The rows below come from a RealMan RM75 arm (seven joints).
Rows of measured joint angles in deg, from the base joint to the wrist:
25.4, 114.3, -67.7, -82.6, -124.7, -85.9, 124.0
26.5, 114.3, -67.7, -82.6, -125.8, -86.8, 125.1
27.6, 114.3, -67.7, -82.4, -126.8, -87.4, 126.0
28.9, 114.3, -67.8, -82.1, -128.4, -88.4, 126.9
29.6, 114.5, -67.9, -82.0, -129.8, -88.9, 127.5
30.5, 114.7, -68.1, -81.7, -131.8, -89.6, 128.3
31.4, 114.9, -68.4, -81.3, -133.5, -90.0, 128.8
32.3, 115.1, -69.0, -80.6, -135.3, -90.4, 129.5
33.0, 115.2, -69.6, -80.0, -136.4, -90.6, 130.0
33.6, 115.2, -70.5, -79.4, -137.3, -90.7, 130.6
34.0, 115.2, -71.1, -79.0, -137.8, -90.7, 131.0
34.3, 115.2, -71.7, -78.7, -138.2, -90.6, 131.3
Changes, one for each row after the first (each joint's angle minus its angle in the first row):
1.1, 0.0, 0.0, 0.0, -1.1, -0.9, 1.1
2.2, 0.0, 0.0, 0.2, -2.1, -1.5, 2.0
3.5, 0.0, -0.1, 0.5, -3.7, -2.5, 2.9
4.2, 0.2, -0.2, 0.6, -5.1, -3.0, 3.5
5.1, 0.4, -0.4, 0.9, -7.1, -3.7, 4.3
6.0, 0.6, -0.7, 1.3, -8.8, -4.1, 4.8
6.9, 0.8, -1.3, 2.0, -10.6, -4.5, 5.5
7.6, 0.9, -1.9, 2.6, -11.7, -4.7, 6.0
8.2, 0.9, -2.8, 3.2, -12.6, -4.8, 6.6
8.6, 0.9, -3.4, 3.6, -13.1, -4.8, 7.0
8.9, 0.9, -4.0, 3.9, -13.5, -4.7, 7.3

